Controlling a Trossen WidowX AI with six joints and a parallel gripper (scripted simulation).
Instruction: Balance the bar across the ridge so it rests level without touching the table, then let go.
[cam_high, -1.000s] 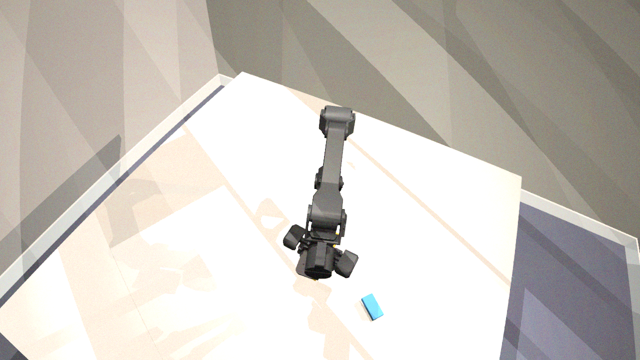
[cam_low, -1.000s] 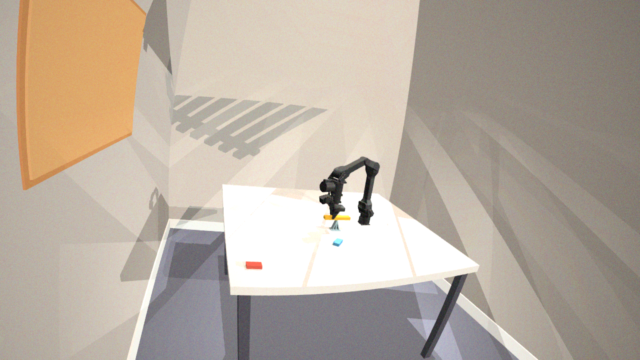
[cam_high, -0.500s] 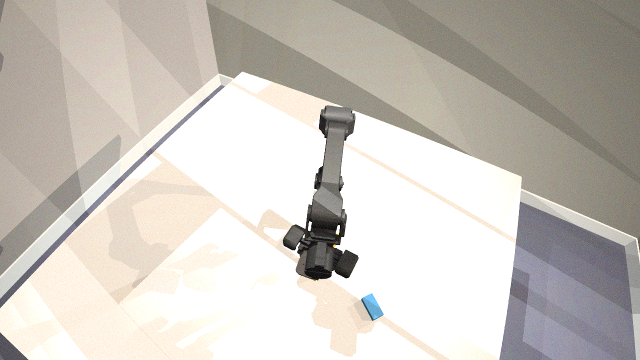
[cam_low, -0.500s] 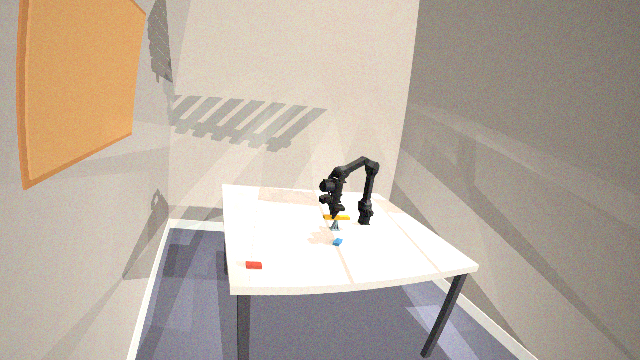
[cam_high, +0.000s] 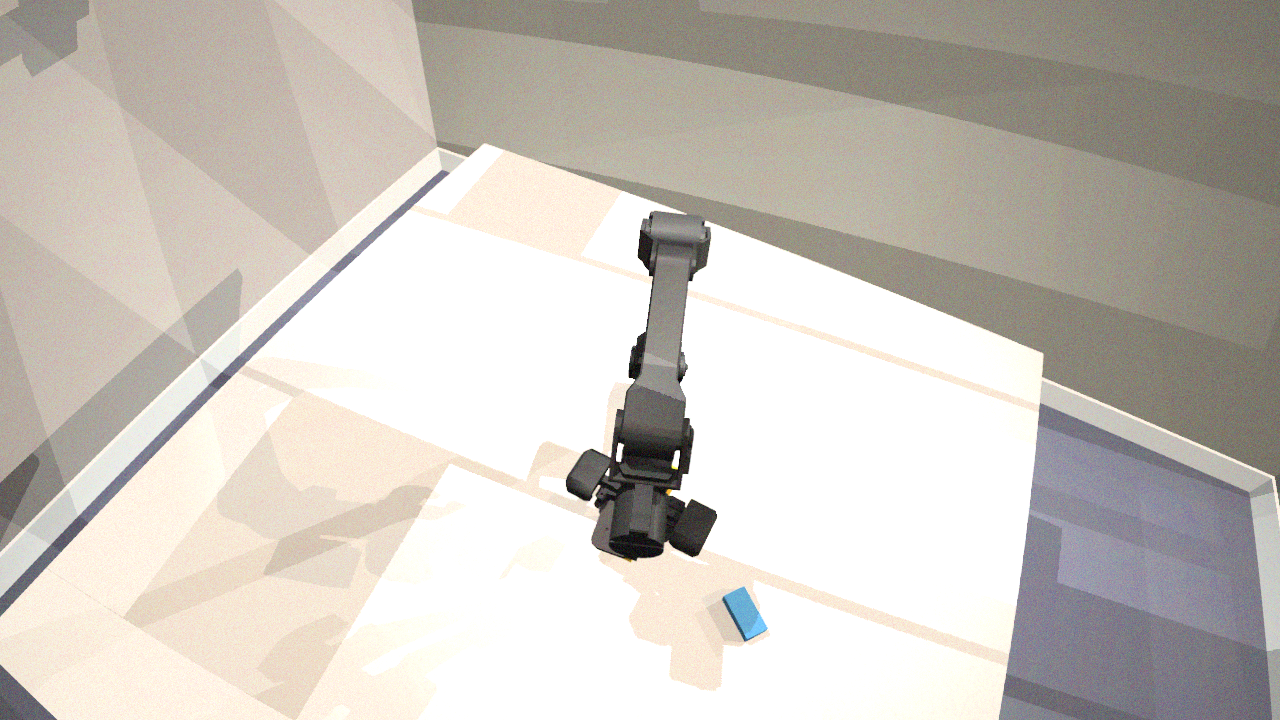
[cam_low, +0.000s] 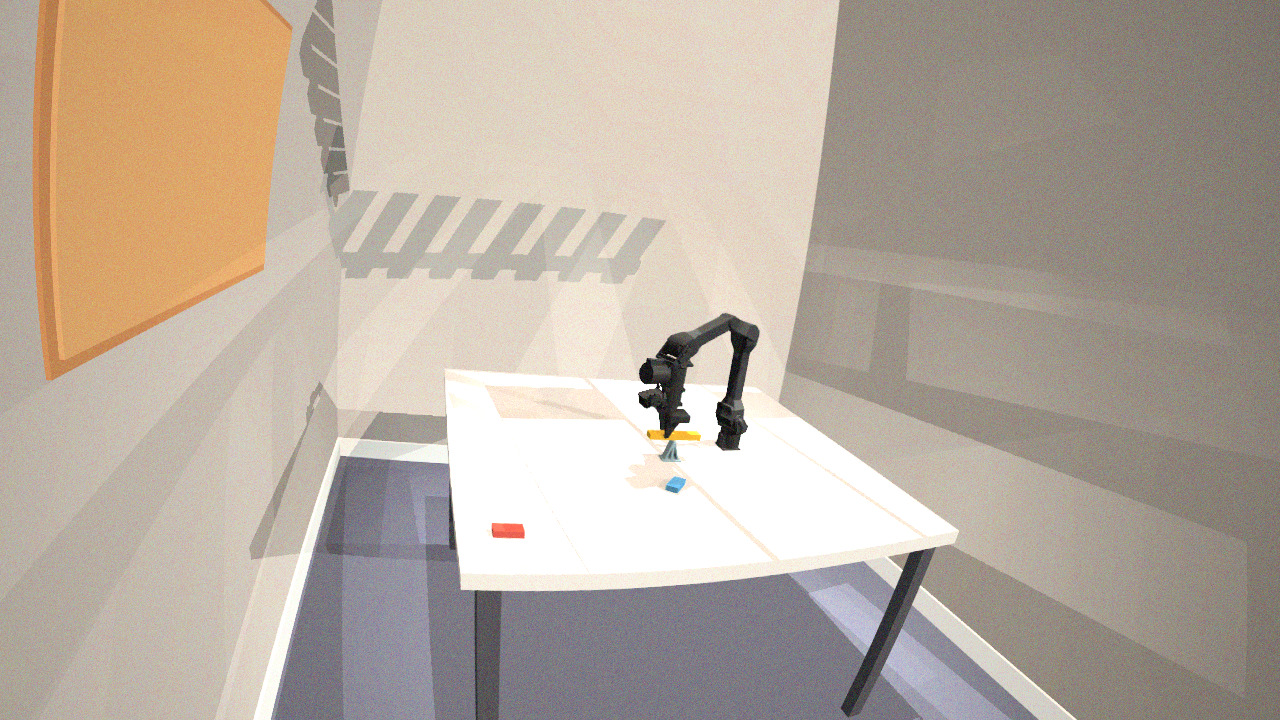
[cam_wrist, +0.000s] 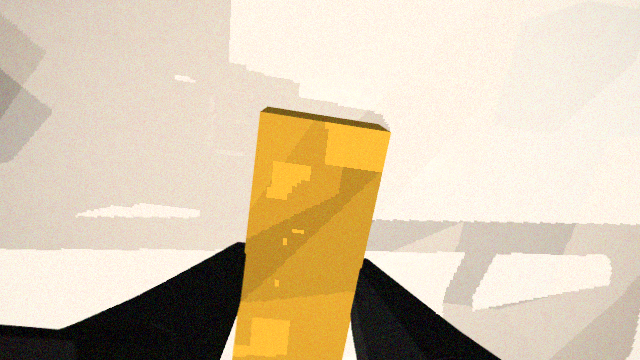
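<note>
Right now my gripper tip is 3 cm past the yellow bar. Also, from my gripper tip: blue block: 18 cm to the left, 6 cm below, 2 cm ahead; then red block: 48 cm ahead, 41 cm to the left, 6 cm below.
</note>
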